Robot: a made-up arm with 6 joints.
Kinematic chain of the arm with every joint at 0, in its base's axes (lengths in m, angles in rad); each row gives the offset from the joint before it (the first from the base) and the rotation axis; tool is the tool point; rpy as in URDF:
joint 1: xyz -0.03 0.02 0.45 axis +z
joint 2: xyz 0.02 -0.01 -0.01 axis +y
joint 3: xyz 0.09 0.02 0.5 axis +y
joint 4: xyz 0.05 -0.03 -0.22 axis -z
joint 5: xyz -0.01 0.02 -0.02 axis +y
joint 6: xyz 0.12 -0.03 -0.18 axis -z
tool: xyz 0.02 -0.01 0 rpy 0.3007 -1.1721 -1.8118
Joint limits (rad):
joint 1: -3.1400..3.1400
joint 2: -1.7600..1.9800
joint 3: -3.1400..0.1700
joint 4: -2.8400..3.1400
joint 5: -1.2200..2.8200
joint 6: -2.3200..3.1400
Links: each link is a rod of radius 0.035 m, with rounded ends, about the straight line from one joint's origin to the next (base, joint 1, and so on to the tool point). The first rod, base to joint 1, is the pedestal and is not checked.
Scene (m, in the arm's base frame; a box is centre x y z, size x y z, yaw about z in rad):
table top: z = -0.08
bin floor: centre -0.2 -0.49 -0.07 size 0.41 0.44 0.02 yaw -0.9
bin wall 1: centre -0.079 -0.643 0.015 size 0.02 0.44 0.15 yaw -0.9
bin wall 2: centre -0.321 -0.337 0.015 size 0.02 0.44 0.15 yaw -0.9
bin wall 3: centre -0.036 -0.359 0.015 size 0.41 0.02 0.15 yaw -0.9
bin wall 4: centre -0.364 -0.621 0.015 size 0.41 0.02 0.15 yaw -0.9
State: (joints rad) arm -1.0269 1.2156 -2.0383 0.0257 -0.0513 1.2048
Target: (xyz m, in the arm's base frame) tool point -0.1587 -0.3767 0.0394
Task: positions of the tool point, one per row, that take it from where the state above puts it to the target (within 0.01 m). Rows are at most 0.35 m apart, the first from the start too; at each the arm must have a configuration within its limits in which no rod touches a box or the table.
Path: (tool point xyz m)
1: 0.2804 -0.8422 0.4805
2: 0.1464 -0.8350 0.5835
3: 0.0170 -0.7887 0.6748
4: -0.0689 -0.7480 0.3840
5: -0.1353 -0.5928 0.1601
6: -0.1587 -0.3767 0.0394

